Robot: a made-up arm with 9 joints. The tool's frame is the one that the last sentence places. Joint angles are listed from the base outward.
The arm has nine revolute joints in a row. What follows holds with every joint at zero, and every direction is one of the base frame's. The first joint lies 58 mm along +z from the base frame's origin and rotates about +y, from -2.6 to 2.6 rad. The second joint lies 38 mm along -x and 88 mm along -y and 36 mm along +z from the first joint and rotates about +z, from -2.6 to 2.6 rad. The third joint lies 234 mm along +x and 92 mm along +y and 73 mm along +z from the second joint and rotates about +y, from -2.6 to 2.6 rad. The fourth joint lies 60 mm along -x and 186 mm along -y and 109 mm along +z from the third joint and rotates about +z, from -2.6 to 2.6 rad. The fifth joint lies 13 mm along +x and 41 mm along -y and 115 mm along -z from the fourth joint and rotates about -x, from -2.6 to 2.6 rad. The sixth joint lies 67 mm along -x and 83 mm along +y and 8 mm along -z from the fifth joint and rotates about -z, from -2.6 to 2.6 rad. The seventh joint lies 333 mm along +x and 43 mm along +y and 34 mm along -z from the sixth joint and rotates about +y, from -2.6 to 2.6 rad. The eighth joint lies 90 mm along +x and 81 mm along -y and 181 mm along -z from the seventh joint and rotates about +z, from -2.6 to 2.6 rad. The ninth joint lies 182 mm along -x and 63 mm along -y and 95 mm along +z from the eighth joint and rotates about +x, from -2.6 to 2.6 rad. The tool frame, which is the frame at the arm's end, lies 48 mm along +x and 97 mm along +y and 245 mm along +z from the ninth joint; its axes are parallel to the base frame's.
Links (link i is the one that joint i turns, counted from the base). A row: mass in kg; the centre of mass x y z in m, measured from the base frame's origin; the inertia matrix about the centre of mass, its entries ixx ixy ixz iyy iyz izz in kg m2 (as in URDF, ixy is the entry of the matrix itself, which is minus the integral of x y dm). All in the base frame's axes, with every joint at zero. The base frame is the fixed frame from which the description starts. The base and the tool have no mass.
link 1: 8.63; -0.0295 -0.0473 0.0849; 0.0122 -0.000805 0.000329 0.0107 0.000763 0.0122
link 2: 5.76; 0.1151 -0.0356 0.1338; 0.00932 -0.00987 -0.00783 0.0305 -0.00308 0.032
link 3: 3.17; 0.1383 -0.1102 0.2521; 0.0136 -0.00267 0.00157 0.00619 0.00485 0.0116
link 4: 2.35; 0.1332 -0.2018 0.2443; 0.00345 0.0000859 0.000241 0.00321 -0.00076 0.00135
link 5: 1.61; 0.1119 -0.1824 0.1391; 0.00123 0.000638 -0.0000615 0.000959 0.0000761 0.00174
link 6: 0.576; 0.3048 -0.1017 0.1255; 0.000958 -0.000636 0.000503 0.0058 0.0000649 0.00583
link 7: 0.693; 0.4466 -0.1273 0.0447; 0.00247 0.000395 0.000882 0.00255 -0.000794 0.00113
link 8: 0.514; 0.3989 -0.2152 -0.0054; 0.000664 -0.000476 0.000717 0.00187 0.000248 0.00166
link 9: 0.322; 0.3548 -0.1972 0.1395; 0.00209 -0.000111 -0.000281 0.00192 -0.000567 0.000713
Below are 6 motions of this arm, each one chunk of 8 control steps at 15 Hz.
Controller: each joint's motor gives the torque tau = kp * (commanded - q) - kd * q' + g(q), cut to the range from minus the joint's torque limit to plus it. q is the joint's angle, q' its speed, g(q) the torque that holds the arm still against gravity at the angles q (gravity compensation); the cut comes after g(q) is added. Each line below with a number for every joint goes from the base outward.
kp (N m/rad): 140 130 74 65 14 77 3.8 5 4.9
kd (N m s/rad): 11 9.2 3.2 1.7 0.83 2.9 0.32 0.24 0.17
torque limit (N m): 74 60 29 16 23 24 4.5 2.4 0.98
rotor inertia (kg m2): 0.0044 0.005 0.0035 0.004 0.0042 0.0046 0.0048 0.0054 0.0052
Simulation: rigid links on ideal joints. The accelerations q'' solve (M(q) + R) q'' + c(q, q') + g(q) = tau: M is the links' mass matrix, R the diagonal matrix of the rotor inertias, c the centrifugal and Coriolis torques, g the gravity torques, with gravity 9.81 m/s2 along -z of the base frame. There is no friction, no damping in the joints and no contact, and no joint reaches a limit. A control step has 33 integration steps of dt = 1/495 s. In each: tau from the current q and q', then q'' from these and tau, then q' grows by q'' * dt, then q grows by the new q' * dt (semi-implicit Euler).
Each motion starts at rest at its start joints. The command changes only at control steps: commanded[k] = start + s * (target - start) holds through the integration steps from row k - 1 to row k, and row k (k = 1, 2, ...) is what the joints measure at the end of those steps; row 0 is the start. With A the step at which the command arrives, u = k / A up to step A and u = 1 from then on. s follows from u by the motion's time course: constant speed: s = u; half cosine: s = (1 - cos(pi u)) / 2; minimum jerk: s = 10 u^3 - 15 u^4 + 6 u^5; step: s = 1 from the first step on.
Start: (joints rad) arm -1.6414 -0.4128 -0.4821 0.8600 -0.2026 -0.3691 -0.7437 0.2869 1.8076
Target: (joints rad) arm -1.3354 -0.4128 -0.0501 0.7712 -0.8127 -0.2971 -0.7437 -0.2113 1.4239
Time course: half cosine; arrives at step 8
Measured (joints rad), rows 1 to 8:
1: -1.6367 -0.4132 -0.4714 0.8575 -0.2115 -0.3677 -0.7467 0.2912 1.7932
2: -1.6187 -0.4140 -0.4349 0.8481 -0.2495 -0.3617 -0.7547 0.2916 1.7492
3: -1.5839 -0.4150 -0.3707 0.8320 -0.3299 -0.3504 -0.7639 0.2593 1.6858
4: -1.5346 -0.4160 -0.2869 0.8142 -0.4473 -0.3363 -0.7674 0.1717 1.6228
5: -1.4765 -0.4161 -0.1966 0.7995 -0.5796 -0.3217 -0.7601 0.0320 1.5697
6: -1.4181 -0.4142 -0.1163 0.7884 -0.6998 -0.3087 -0.7467 -0.1290 1.5196
7: -1.3693 -0.4102 -0.0609 0.7785 -0.7883 -0.2996 -0.7385 -0.2616 1.4641
8: -1.3387 -0.4068 -0.0381 0.7693 -0.8361 -0.2949 -0.7430 -0.3232 1.4189

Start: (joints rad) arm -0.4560 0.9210 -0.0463 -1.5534 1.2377 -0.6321 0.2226 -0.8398 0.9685
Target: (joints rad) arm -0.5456 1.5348 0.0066 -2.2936 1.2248 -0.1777 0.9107 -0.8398 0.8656
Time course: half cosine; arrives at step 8
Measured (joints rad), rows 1 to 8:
1: -0.4547 0.9311 -0.0484 -1.5811 1.2317 -0.6186 0.2218 -0.8454 0.9639
2: -0.4542 0.9695 -0.0503 -1.6608 1.2191 -0.5761 0.2340 -0.8616 0.9531
3: -0.4606 1.0448 -0.0453 -1.7813 1.2080 -0.5068 0.2839 -0.8813 0.9367
4: -0.4756 1.1506 -0.0317 -1.9250 1.2037 -0.4211 0.3834 -0.8913 0.9140
5: -0.4970 1.2709 -0.0127 -2.0713 1.2123 -0.3312 0.5268 -0.8820 0.8914
6: -0.5208 1.3858 0.0075 -2.1986 1.2364 -0.2497 0.6898 -0.8514 0.8764
7: -0.5430 1.4768 0.0248 -2.2859 1.2674 -0.1887 0.8356 -0.8077 0.8713
8: -0.5598 1.5300 0.0357 -2.3150 1.2883 -0.1596 0.9301 -0.7660 0.8755

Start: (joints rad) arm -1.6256 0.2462 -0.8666 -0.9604 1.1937 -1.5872 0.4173 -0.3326 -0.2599
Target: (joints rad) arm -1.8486 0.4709 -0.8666 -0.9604 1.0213 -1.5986 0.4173 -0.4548 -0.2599
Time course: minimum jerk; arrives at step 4
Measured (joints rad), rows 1 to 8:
1: -1.6350 0.2545 -0.8658 -0.9591 1.2047 -1.5864 0.4147 -0.3368 -0.2587
2: -1.6793 0.2952 -0.8593 -0.9539 1.2481 -1.5843 0.4047 -0.3583 -0.2566
3: -1.7511 0.3659 -0.8433 -0.9491 1.2848 -1.5862 0.3990 -0.4003 -0.2650
4: -1.8080 0.4286 -0.8311 -0.9514 1.2519 -1.5943 0.4114 -0.4459 -0.2839
5: -1.8336 0.4645 -0.8392 -0.9568 1.1566 -1.6039 0.4216 -0.4826 -0.2902
6: -1.8421 0.4817 -0.8620 -0.9614 1.0401 -1.6074 0.4068 -0.5025 -0.2769
7: -1.8487 0.4892 -0.8845 -0.9661 0.9330 -1.6041 0.3766 -0.4975 -0.2569
8: -1.8572 0.4907 -0.8982 -0.9701 0.8510 -1.5986 0.3552 -0.4720 -0.2410

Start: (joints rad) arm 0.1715 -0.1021 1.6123 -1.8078 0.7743 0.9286 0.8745 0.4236 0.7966
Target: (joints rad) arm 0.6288 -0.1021 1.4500 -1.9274 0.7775 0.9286 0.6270 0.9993 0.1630
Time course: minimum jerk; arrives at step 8
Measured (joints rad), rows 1 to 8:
1: 0.1739 -0.1023 1.6089 -1.8094 0.7743 0.9282 0.8723 0.4284 0.7889
2: 0.1896 -0.1037 1.5899 -1.8185 0.7716 0.9264 0.8592 0.4598 0.7417
3: 0.2309 -0.1069 1.5527 -1.8379 0.7561 0.9232 0.8291 0.5428 0.6336
4: 0.3020 -0.1110 1.5070 -1.8640 0.7266 0.9201 0.7852 0.6803 0.4866
5: 0.3952 -0.1132 1.4678 -1.8912 0.6956 0.9194 0.7364 0.8404 0.3441
6: 0.4930 -0.1110 1.4473 -1.9145 0.6821 0.9228 0.6918 0.9729 0.2383
7: 0.5751 -0.1044 1.4501 -1.9296 0.7020 0.9294 0.6571 1.0411 0.1827
8: 0.6290 -0.0962 1.4693 -1.9356 0.7586 0.9371 0.6290 1.0432 0.1718

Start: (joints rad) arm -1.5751 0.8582 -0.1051 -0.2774 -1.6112 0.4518 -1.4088 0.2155 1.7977
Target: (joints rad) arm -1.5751 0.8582 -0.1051 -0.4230 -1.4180 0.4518 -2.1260 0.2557 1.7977
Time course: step
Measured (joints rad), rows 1 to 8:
1: -1.5703 0.8850 -0.1123 -0.3638 -1.5969 0.4563 -1.5412 0.1717 1.7954
2: -1.5730 0.8893 -0.1081 -0.4106 -1.5178 0.4536 -1.8112 0.1165 1.7914
3: -1.5765 0.8714 -0.1085 -0.4331 -1.4401 0.4458 -2.0292 0.1624 1.8074
4: -1.5795 0.8494 -0.1097 -0.4452 -1.3760 0.4428 -2.1638 0.2536 1.8356
5: -1.5806 0.8355 -0.1053 -0.4501 -1.3379 0.4486 -2.2343 0.3349 1.8394
6: -1.5789 0.8322 -0.0982 -0.4489 -1.3324 0.4583 -2.2593 0.3808 1.8194
7: -1.5750 0.8364 -0.0936 -0.4426 -1.3516 0.4652 -2.2496 0.3817 1.7996
8: -1.5712 0.8439 -0.0941 -0.4333 -1.3805 0.4658 -2.2131 0.3445 1.7938

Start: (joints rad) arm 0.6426 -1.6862 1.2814 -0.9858 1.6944 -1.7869 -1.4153 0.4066 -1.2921
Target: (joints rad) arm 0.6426 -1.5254 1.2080 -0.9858 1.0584 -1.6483 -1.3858 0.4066 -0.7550
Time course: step
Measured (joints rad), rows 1 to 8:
1: 0.6306 -1.6442 1.3187 -0.9842 1.5865 -1.7294 -1.3046 0.3011 -1.1403
2: 0.6307 -1.5723 1.3031 -0.9787 1.4698 -1.6739 -1.2090 0.2504 -0.7512
3: 0.6473 -1.5162 1.2515 -0.9834 1.3609 -1.6364 -1.1683 0.3470 -0.6265
4: 0.6594 -1.4870 1.2033 -0.9917 1.2436 -1.6129 -1.2186 0.4617 -0.7159
5: 0.6617 -1.4847 1.1729 -1.0008 1.1161 -1.6082 -1.3190 0.5133 -0.7867
6: 0.6563 -1.4994 1.1610 -1.0027 0.9833 -1.6208 -1.4105 0.5088 -0.7887
7: 0.6467 -1.5185 1.1608 -0.9956 0.8627 -1.6396 -1.4800 0.4785 -0.7695
8: 0.6373 -1.5333 1.1653 -0.9851 0.7738 -1.6548 -1.5342 0.4497 -0.7621

